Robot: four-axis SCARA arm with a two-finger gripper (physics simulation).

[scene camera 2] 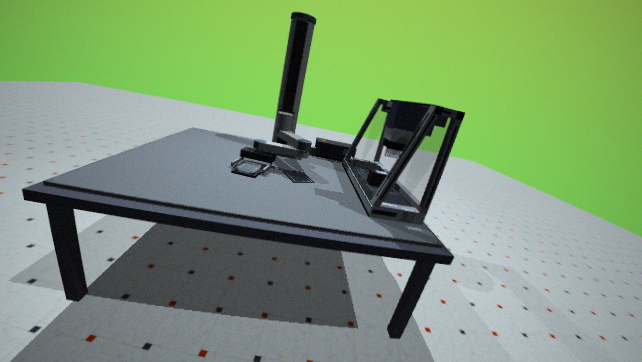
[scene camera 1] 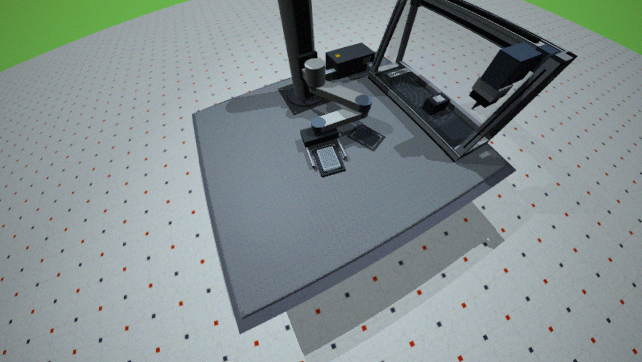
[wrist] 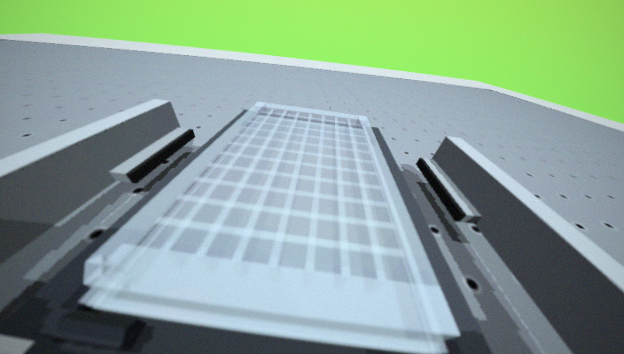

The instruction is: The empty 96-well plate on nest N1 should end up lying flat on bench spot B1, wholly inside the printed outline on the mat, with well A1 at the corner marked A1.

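Places are measured from the arm's base along level axes (x left, y up, z ahead), in metres.
Pixels of known places: gripper, fingertip midpoint: point(scene camera 2: 247, 167) point(scene camera 1: 329, 162) point(wrist: 308, 134); arm's base at its link origin: point(scene camera 1: 306, 95).
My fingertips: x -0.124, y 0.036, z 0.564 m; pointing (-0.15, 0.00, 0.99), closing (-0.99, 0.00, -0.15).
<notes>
For each thing: its top centre in the pictures, then the offset to it from my fingertips. "spot": a spot on its surface instead. Level surfaces: height alone.
- clear 96-well plate at its top centre: point(wrist: 301, 151) point(scene camera 1: 328, 157) point(scene camera 2: 249, 166) dz -0.025, dx +0.005, dy +0.003 m
- dark nest N1 at its top centre: point(wrist: 300, 165) point(scene camera 1: 328, 158) point(scene camera 2: 249, 167) dz -0.025, dx +0.005, dy -0.005 m
- dark flat mat at its surface level: dy -0.021 m
- hanging head at a spot on its surface: point(scene camera 2: 407, 122) spot: dz +0.214, dx +0.646, dy +0.389 m
- table at its surface level: dy -0.023 m
- dark box at a spot on its surface: point(scene camera 2: 334, 148) spot: dz -0.599, dx +0.508, dy +0.064 m
The clear 96-well plate point(scene camera 1: 329, 158) point(scene camera 2: 249, 167) point(wrist: 300, 200) lies flat in the dark nest N1 point(scene camera 1: 334, 173) point(wrist: 434, 250). My gripper point(scene camera 1: 329, 162) point(scene camera 2: 251, 166) point(wrist: 308, 134) is open, with one finger along each long side of the plate. In the wrist view a gap shows between each finger pad and the plate, and nothing is held. A dark flat mat point(scene camera 1: 366, 136) point(scene camera 2: 300, 176) with a thin printed outline lies beside the nest, on the side toward the framed machine. Its A1 mark is too small to read, and the mat does not show in the wrist view.
A framed machine with a dark deck point(scene camera 1: 452, 125) and a hanging head point(scene camera 1: 510, 65) point(scene camera 2: 407, 122) stands at the right of the table point(scene camera 1: 250, 225) point(scene camera 2: 165, 175). A dark box point(scene camera 1: 350, 59) point(scene camera 2: 334, 148) stands at the back near the arm's column point(scene camera 1: 298, 50) point(scene camera 2: 296, 70).
</notes>
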